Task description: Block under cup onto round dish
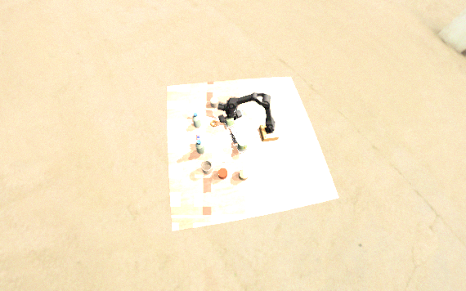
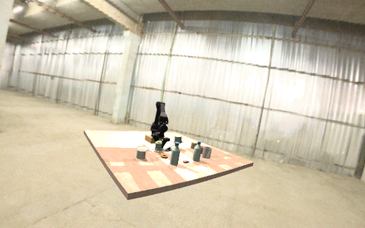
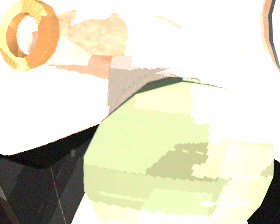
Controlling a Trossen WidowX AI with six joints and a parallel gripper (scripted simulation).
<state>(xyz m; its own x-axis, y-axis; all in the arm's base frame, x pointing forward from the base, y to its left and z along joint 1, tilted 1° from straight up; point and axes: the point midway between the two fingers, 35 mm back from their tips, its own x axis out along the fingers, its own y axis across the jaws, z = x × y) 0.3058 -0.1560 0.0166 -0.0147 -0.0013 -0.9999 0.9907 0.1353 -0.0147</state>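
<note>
My gripper tip is 140 mm to the right of the balance beam, 20 mm past it and 10 mm above it. The rest, counted from my gripper tip: orange object: 410 mm to the left, 170 mm ahead, 10 mm below; grey block: 10 mm below.
</note>
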